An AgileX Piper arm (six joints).
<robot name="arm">
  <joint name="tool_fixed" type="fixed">
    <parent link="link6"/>
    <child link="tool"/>
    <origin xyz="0 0 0"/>
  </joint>
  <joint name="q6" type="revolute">
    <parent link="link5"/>
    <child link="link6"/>
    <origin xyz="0 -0.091 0" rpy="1.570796 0 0"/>
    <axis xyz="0 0 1"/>
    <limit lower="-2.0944" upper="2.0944"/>
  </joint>
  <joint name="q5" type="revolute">
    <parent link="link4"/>
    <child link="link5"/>
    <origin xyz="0 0 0" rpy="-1.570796 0 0"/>
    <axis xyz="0 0 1"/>
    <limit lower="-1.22" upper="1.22"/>
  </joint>
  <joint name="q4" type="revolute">
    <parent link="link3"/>
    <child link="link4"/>
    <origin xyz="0.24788 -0.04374 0" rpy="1.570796 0 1.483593"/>
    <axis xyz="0 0 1"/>
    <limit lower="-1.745" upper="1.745"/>
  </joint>
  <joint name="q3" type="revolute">
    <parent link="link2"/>
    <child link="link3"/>
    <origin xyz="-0.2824 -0.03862 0"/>
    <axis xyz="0 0 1"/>
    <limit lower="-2.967" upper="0"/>
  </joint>
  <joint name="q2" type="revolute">
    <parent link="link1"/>
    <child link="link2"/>
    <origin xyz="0 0 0" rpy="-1.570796 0 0"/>
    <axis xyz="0 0 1"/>
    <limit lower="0" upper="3.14"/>
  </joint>
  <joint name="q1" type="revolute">
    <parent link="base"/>
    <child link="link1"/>
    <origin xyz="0 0 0.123"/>
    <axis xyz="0 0 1"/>
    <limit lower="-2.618" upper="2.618"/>
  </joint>
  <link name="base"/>
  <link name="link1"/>
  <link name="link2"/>
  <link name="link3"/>
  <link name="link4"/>
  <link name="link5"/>
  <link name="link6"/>
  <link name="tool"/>
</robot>
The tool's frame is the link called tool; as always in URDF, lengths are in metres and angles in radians.
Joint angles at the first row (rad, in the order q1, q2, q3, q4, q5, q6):
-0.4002 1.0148 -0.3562 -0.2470 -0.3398 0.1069
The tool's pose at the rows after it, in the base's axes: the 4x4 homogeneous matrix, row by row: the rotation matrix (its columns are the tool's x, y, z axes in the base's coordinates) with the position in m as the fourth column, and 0 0 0 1 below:
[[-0.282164, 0.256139, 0.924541, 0.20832], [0.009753, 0.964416, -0.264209, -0.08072], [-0.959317, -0.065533, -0.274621, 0.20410], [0, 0, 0, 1]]
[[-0.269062, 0.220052, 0.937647, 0.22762], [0.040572, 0.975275, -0.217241, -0.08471], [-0.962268, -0.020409, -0.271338, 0.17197], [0, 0, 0, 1]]
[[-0.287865, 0.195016, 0.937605, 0.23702], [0.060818, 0.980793, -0.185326, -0.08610], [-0.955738, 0.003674, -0.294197, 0.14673], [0, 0, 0, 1]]
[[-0.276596, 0.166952, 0.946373, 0.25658], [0.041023, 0.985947, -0.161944, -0.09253], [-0.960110, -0.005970, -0.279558, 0.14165], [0, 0, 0, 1]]
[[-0.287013, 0.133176, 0.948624, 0.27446], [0.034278, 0.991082, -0.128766, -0.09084], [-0.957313, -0.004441, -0.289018, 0.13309], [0, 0, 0, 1]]
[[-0.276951, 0.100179, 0.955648, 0.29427], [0.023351, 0.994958, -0.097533, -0.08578], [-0.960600, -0.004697, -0.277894, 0.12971], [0, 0, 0, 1]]
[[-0.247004, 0.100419, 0.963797, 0.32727], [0.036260, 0.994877, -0.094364, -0.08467], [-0.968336, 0.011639, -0.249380, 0.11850], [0, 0, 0, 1]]
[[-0.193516, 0.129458, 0.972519, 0.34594], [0.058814, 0.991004, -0.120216, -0.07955], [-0.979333, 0.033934, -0.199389, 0.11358], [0, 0, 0, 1]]
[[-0.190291, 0.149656, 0.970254, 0.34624], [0.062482, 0.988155, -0.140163, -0.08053], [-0.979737, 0.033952, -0.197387, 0.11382], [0, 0, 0, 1]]
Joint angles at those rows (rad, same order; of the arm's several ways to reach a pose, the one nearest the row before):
-0.4282 1.2803 -0.3339 -0.2594 -0.5937 0.1069
-0.4282 1.5008 -0.3339 -0.2659 -0.8175 0.1079
-0.4282 1.6480 -0.3393 -0.2781 -0.9339 0.1023
-0.4281 1.7281 -0.4129 -0.3049 -0.9579 0.0991
-0.3981 1.7994 -0.4733 -0.3092 -0.9589 0.0991
-0.3552 1.8525 -0.5396 -0.2992 -0.9569 0.0991
-0.3075 1.9650 -0.6596 -0.2463 -0.9750 0.0991
-0.2605 2.0274 -0.7221 -0.1581 -1.0211 0.0902
-0.2569 2.0277 -0.7233 -0.1306 -1.0210 0.0806

